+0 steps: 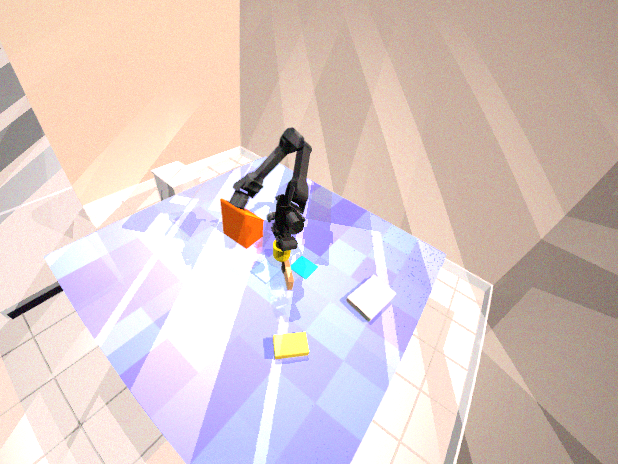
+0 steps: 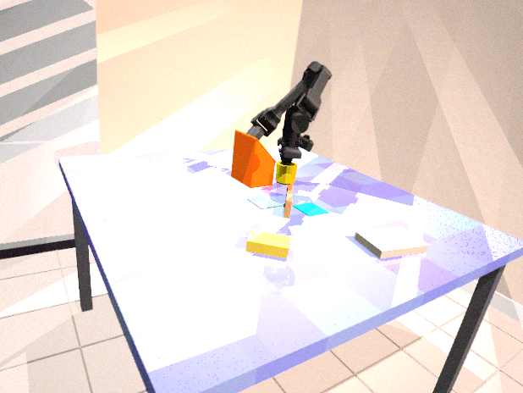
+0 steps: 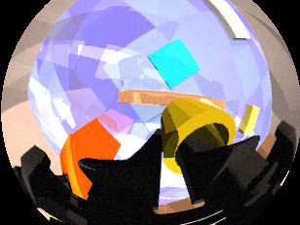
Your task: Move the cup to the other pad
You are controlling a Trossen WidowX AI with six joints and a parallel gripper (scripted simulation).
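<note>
My gripper tip is 13 cm above the cyan pad, 9 cm short of it and 7 cm to the right of it. Round my gripper tip: pale blue pad 13 cm below, 6 cm to the right, 1 cm behind; then tan board 10 cm below, 4 cm ahead; then yellow cup 2 cm ahead, 1 cm to the right.
</note>
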